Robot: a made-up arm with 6 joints. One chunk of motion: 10 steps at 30 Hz.
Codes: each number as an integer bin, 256 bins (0 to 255) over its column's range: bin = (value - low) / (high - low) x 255, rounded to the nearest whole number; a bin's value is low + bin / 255 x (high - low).
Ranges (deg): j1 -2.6..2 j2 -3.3..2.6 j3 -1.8..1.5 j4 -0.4..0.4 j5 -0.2..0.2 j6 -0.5..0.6
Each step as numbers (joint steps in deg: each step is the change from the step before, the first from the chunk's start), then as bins.
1 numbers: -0.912 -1.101 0.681 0.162 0.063 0.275
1 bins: 94 95 192 179 168 180
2 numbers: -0.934 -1.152 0.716 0.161 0.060 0.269
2 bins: 92 93 194 179 166 178
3 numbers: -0.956 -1.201 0.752 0.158 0.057 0.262
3 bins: 91 91 197 178 164 177
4 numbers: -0.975 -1.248 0.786 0.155 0.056 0.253
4 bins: 90 89 200 177 163 175
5 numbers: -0.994 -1.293 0.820 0.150 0.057 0.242
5 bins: 89 87 202 175 164 172
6 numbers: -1.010 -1.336 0.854 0.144 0.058 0.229
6 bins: 88 85 205 173 164 169
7 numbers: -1.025 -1.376 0.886 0.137 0.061 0.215
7 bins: 87 83 208 171 166 166
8 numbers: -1.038 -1.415 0.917 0.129 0.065 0.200
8 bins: 87 81 210 169 169 162
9 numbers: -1.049 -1.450 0.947 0.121 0.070 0.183
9 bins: 86 80 212 166 172 158
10 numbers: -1.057 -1.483 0.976 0.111 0.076 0.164
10 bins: 86 79 215 163 176 154
